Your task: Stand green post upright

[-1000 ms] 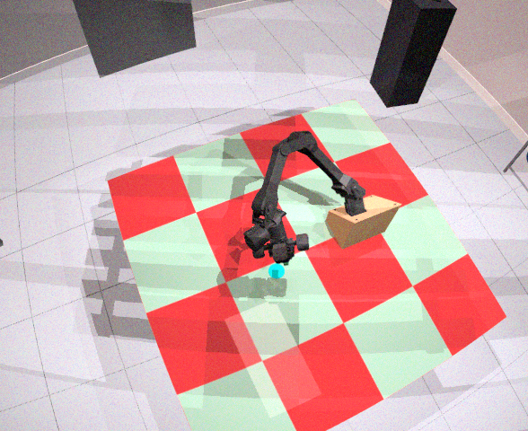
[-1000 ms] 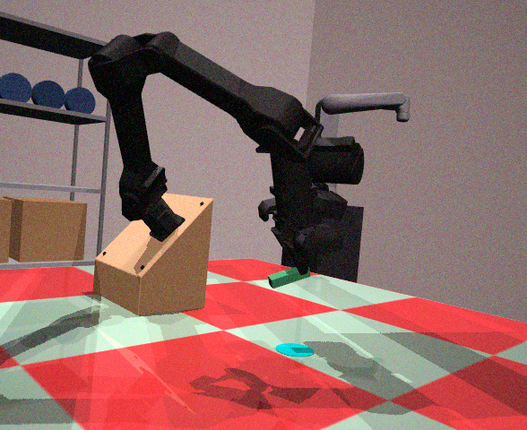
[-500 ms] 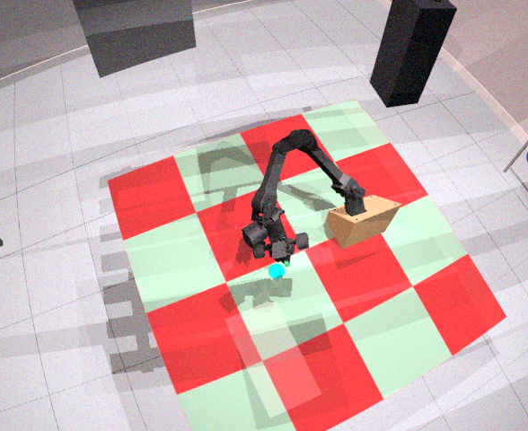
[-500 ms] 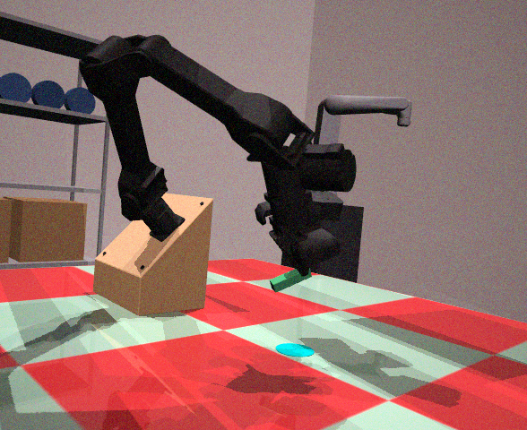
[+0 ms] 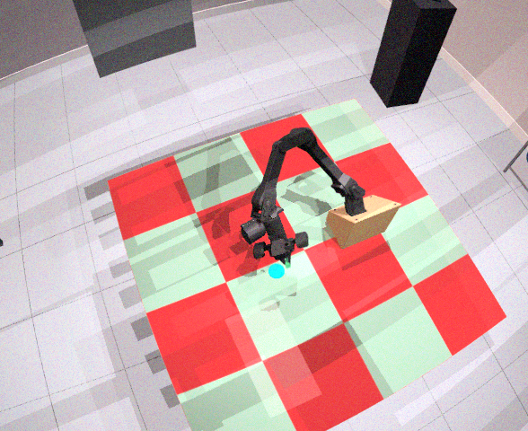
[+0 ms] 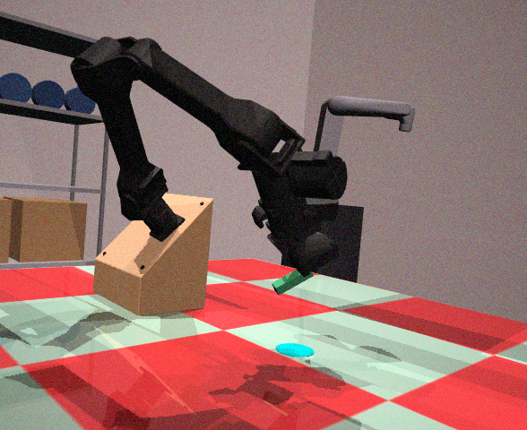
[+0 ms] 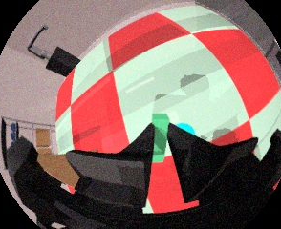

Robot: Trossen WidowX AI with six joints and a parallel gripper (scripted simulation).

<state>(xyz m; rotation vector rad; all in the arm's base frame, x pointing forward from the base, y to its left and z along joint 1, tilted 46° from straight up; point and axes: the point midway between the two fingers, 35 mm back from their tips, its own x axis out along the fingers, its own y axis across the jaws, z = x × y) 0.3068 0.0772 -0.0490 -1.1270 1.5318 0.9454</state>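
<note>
Right now the cyan circle is 3 cm ahead of my gripper tip, 3 cm to the right of it and 12 cm below it. The rest, counted from my gripper tip: green post: 1 cm behind, 2 cm to the right, 1 cm below.
</note>
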